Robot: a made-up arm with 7 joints.
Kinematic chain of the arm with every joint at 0, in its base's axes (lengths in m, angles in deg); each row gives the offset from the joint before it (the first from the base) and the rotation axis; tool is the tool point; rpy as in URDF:
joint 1: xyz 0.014 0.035 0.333 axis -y
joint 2: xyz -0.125 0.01 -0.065 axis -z
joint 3: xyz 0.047 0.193 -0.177 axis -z
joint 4: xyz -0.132 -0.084 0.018 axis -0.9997 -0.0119 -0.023
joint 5: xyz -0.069 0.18 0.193 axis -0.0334 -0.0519 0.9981
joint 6: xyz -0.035 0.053 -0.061 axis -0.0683 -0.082 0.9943
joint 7: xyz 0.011 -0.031 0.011 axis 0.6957 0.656 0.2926
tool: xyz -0.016 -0.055 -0.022 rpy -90 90 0
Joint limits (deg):
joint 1: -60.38..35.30
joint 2: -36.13..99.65
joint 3: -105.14..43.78
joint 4: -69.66..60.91
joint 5: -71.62..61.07
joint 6: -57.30..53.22
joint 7: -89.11..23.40
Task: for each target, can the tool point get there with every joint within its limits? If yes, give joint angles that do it. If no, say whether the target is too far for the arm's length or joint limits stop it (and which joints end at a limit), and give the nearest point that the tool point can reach.
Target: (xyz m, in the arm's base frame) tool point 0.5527 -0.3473 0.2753
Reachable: no: joint limits stop it (at a limit: joint 2, joint 3, joint 5, joint 6, joint 7) | nearest point 0.4848 -0.1153 0.2826 | short by 0.242 m
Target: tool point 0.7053 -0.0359 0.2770
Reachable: no: joint limits stop it (at a limit: joint 1, joint 3, joint 4, joint 6, joint 7) | nearest point 0.5539 -0.0186 0.2476 | short by 0.155 m
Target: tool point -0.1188 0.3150 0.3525
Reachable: yes | joints -19.08 33.56 9.50 -25.45 -40.24 42.31 -40.99
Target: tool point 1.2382 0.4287 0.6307
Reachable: no: too far | nearest point 0.5130 0.1993 0.3141 | short by 0.824 m
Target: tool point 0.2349 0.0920 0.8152
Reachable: no: joint limits stop it (at a limit: joint 1, joint 2, joint 3, joint 6, joint 7) | nearest point 0.2190 0.0852 0.5646 | short by 0.251 m
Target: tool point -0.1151 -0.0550 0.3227
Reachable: yes | joints 1.28 -19.43 -58.18 -44.43 5.40 -26.11 -66.63
